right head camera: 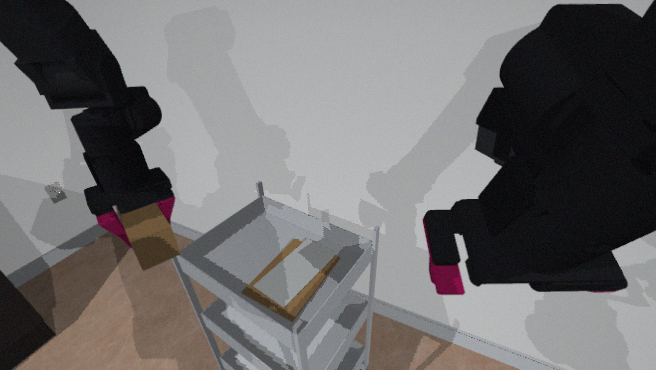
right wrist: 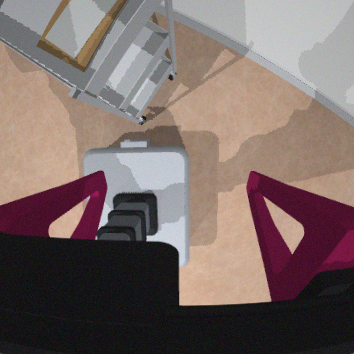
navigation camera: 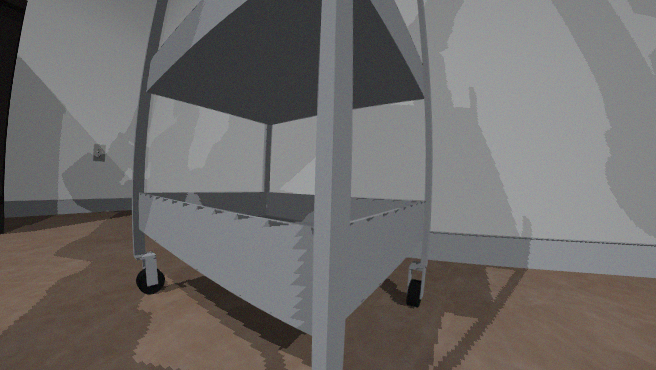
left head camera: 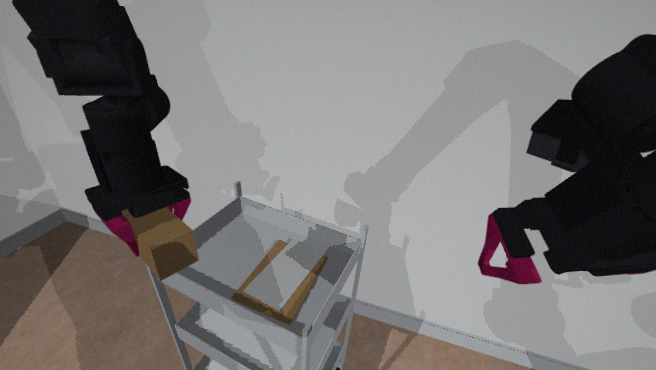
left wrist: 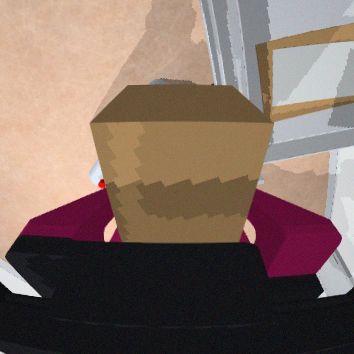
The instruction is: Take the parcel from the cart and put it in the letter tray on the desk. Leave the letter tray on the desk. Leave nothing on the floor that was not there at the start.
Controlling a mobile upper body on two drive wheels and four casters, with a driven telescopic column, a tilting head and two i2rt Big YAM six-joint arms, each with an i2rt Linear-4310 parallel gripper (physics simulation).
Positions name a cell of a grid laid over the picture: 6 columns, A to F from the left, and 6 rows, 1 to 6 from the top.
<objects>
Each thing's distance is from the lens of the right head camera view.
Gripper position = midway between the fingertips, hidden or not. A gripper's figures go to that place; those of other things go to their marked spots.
left gripper (right head camera: B4): 56 cm
right gripper (right head camera: E5): 35 cm
brown parcel (right head camera: B4): 48 cm
grey three-shelf cart (right head camera: C5): 94 cm
The marked spots on the grey three-shelf cart and the brown parcel are 49 cm apart.
</objects>
